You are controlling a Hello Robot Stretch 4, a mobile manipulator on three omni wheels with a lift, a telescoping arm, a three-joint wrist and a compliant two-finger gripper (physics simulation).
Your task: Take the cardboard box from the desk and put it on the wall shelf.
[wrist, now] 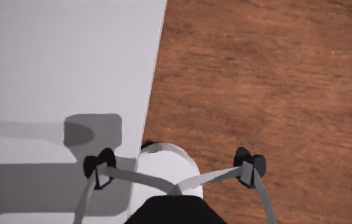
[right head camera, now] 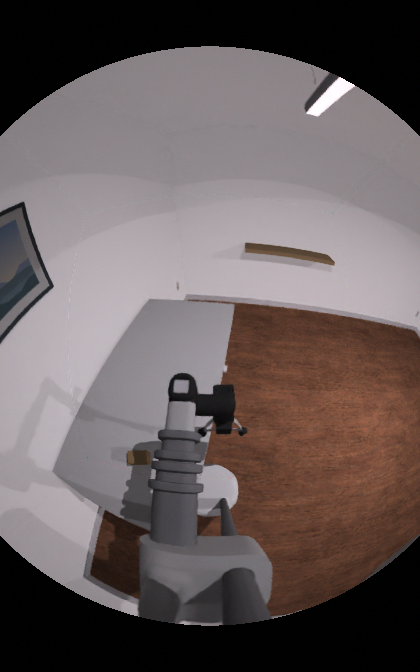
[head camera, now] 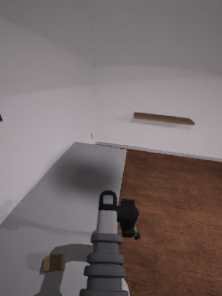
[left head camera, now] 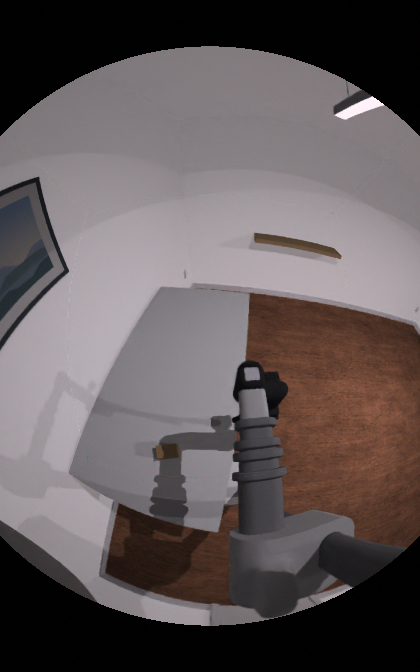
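Note:
The small brown cardboard box point(head camera: 53, 263) point(left head camera: 168, 451) point(right head camera: 139, 457) lies on the grey desk point(head camera: 95, 165) point(left head camera: 200, 340) point(right head camera: 180, 335) point(wrist: 75, 55), towards its near end. It does not show in the wrist view. The wall shelf point(head camera: 164, 119) point(left head camera: 297, 245) point(right head camera: 290, 253) is a brown board on the far wall, right of the desk's far end. My gripper point(right head camera: 222, 431) point(wrist: 174, 160) is open with nothing between its fingertips. It hangs above the desk's right edge, to the right of the box and apart from it. In the left head view the arm hides most of the gripper.
A round white object point(right head camera: 217, 490) point(wrist: 167, 172) is beside the desk's right edge, below the gripper. Brown wooden floor point(head camera: 175, 210) point(left head camera: 350, 425) point(right head camera: 320, 425) point(wrist: 260, 90) lies right of the desk. A framed picture point(left head camera: 25, 250) point(right head camera: 17, 270) hangs on the left wall.

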